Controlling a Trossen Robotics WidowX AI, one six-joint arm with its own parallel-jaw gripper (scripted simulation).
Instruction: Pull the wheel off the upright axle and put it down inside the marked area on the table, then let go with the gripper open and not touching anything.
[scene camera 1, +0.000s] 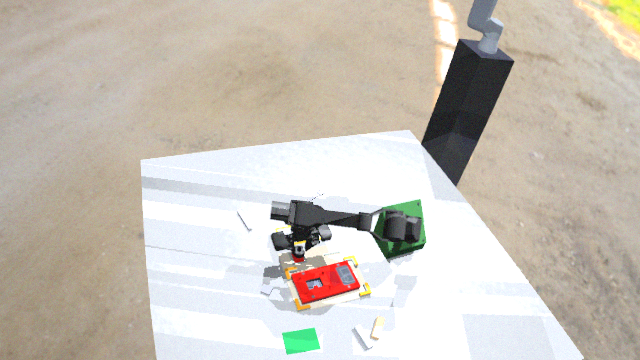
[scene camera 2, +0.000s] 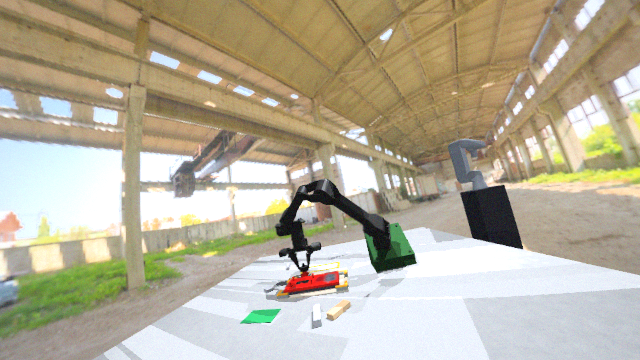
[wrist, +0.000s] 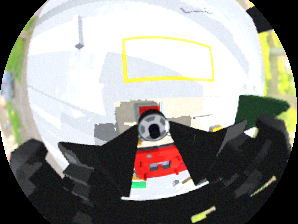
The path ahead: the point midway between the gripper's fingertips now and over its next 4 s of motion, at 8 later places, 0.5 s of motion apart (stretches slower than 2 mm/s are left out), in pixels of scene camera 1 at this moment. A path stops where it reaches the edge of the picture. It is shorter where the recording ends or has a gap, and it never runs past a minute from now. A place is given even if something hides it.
The gripper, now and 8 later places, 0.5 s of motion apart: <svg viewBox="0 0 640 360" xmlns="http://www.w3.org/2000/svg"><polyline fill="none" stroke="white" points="299,252 299,251 299,250 299,249 299,248 300,247 300,246 302,238 305,216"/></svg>
